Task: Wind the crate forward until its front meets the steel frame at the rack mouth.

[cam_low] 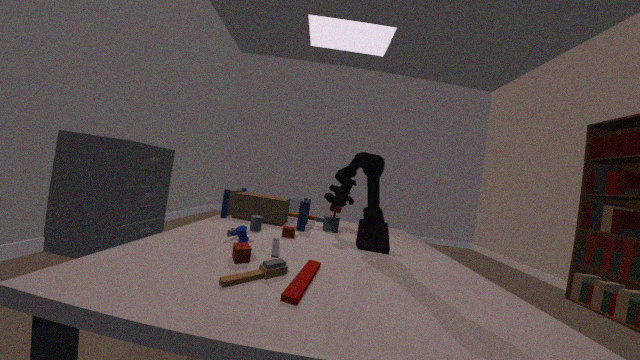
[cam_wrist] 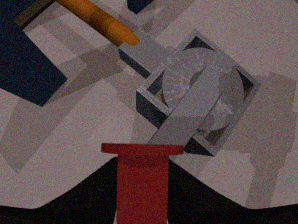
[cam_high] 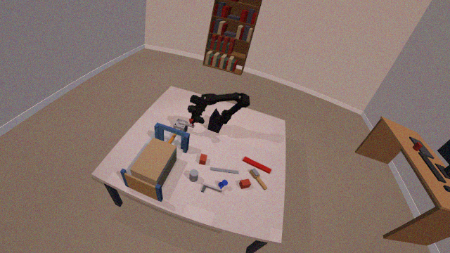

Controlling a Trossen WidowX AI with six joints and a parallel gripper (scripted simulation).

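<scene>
My gripper tip is 1 cm past the winch handle, 3 cm to the left of it and 3 cm above it. Also, from my gripper tip: blue frame: 16 cm ahead, 7 cm to the right, 3 cm below; red knob: 1 cm behind, 1 cm to the left; grey winch: 1 cm behind, 10 cm to the right, 10 cm below.
</scene>
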